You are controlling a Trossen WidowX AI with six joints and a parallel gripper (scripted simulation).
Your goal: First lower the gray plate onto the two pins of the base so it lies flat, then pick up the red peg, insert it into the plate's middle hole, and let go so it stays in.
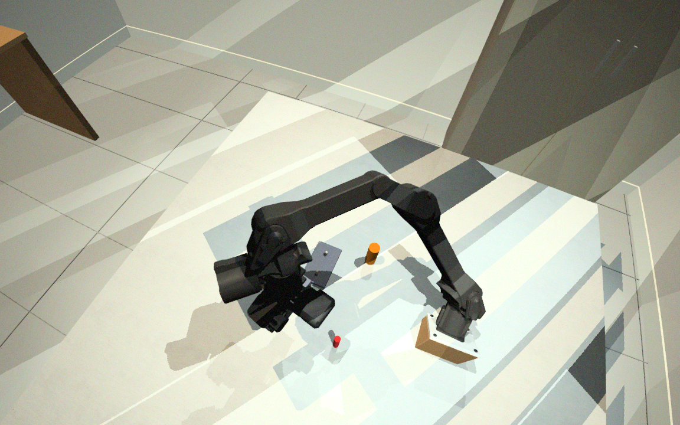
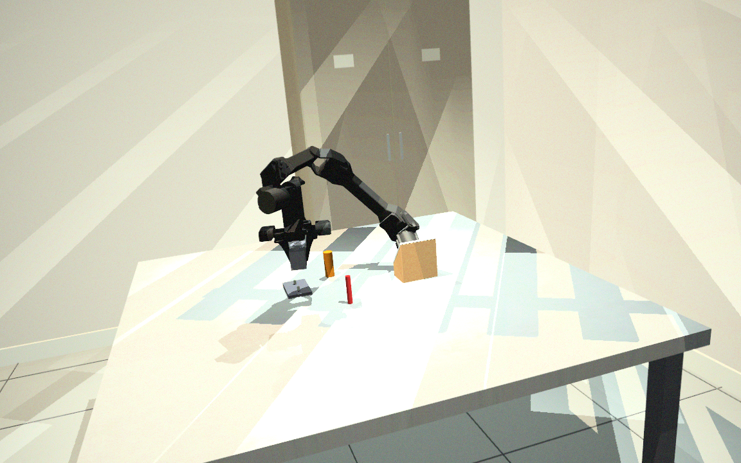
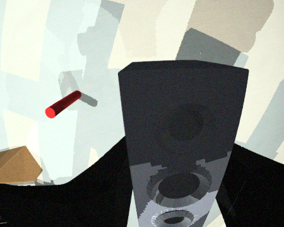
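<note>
Now: the base 1 cm ahead of my gripper tip, 15 cm to the right of it and 13 cm below it. The rest, counted from my gripper tip: red peg 12 cm behind, 1 cm to the left, 10 cm below; gray plate 3 cm above; orange cylinder 10 cm behind, 23 cm to the right, 10 cm below.
</note>
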